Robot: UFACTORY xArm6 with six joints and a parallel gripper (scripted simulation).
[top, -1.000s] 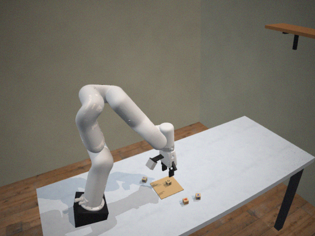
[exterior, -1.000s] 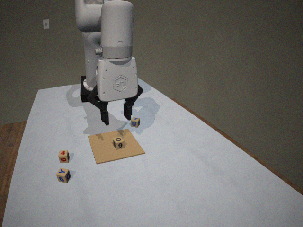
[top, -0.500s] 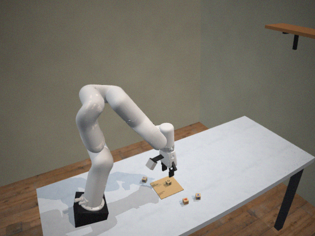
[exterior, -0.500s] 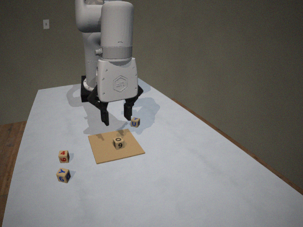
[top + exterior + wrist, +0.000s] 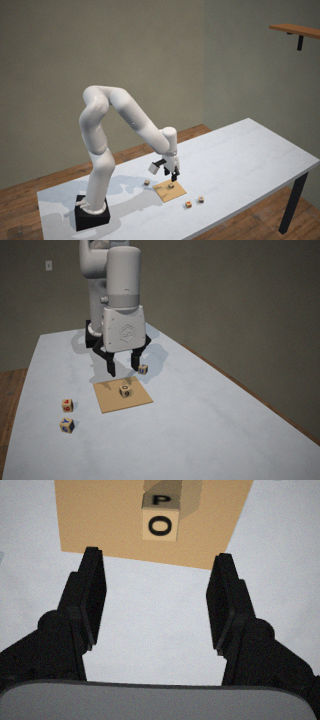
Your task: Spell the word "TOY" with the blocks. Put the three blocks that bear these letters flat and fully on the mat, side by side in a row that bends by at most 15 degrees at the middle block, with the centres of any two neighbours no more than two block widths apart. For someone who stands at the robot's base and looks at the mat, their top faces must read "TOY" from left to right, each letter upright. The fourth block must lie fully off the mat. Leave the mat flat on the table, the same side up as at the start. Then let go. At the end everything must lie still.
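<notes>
My gripper is now 2 cm past the tan mat and 9 cm above it. The rest, counted from my hand: Y block (4 cm ahead, 18 cm to the right, 8 cm below).
</notes>
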